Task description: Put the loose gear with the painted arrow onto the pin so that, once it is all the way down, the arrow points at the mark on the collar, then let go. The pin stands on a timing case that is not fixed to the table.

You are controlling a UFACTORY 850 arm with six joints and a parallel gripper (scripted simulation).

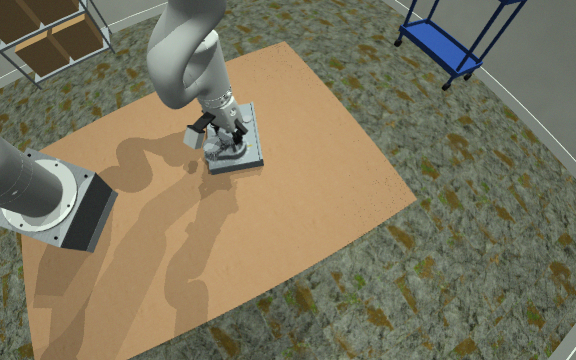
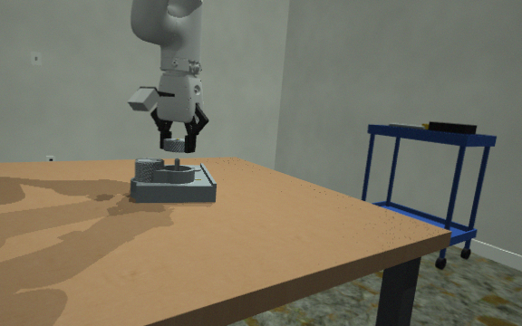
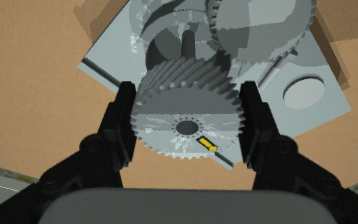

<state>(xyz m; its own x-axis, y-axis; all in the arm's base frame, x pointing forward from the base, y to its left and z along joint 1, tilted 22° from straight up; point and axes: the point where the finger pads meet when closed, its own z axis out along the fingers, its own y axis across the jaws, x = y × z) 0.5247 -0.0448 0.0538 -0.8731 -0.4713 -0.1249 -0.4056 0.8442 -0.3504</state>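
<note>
My gripper is now 2 cm past the grey pin, 8 cm to the right of it and 8 cm above it. Also, from my hand: loose gear right at my hand.
</note>
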